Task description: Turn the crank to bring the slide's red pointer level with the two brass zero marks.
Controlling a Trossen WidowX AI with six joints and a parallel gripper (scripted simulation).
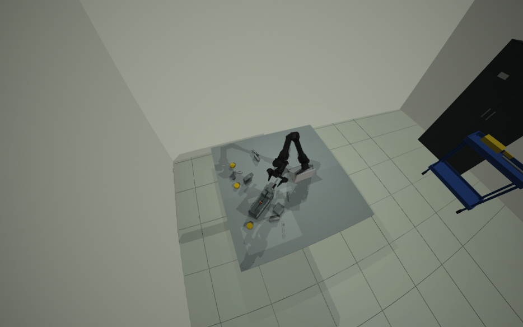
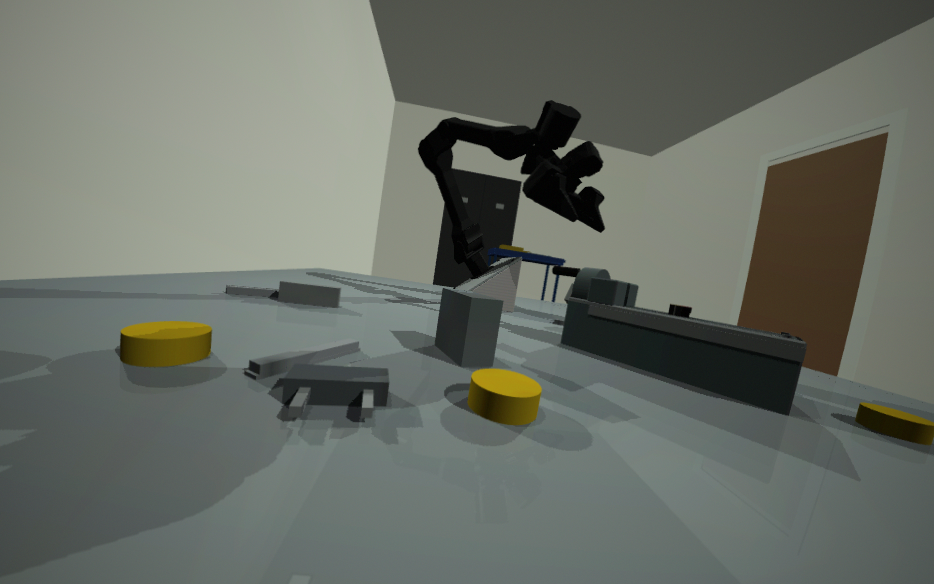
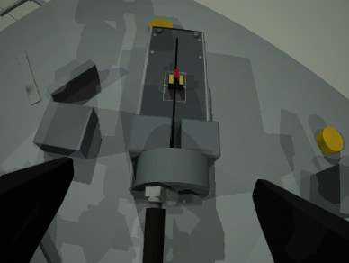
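The dark crank handle is 30 mm behind my gripper tip, 10 mm to the right of it and 80 mm below it. From my gripper tip the other things lie so: bracket 250 mm ahead, 340 mm to the right, 190 mm below; then red pointer 150 mm ahead, 60 mm to the left, 120 mm below.
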